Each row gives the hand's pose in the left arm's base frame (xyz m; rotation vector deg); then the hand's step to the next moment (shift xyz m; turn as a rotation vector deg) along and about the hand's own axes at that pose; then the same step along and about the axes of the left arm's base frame.
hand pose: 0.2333 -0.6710 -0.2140 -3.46 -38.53 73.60
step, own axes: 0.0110 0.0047 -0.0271 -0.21 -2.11 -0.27
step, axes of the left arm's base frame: 0.0106 0.0200 -0.0191 1.93 -0.75 0.54
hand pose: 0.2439 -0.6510 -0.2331 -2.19 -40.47 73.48
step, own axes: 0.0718 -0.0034 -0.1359 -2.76 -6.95 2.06
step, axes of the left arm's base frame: 0.0785 0.1100 -0.0732 4.65 -5.34 3.17
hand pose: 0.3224 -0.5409 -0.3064 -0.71 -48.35 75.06
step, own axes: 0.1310 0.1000 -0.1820 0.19 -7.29 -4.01
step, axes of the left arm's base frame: 0.0178 0.2213 -0.1050 8.30 -0.27 0.59
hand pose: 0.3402 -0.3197 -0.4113 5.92 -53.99 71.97
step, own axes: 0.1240 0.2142 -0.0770 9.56 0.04 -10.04
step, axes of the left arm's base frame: -0.1372 0.2125 -0.0568 5.46 12.74 -0.18
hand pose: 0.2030 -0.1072 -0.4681 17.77 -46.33 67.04
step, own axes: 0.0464 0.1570 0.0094 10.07 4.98 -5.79
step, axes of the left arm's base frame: -0.1384 0.0874 0.0103 -0.62 12.43 2.19
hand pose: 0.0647 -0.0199 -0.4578 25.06 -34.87 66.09
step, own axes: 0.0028 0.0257 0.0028 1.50 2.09 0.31
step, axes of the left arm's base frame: -0.0239 0.0093 0.0043 -1.61 1.61 1.24
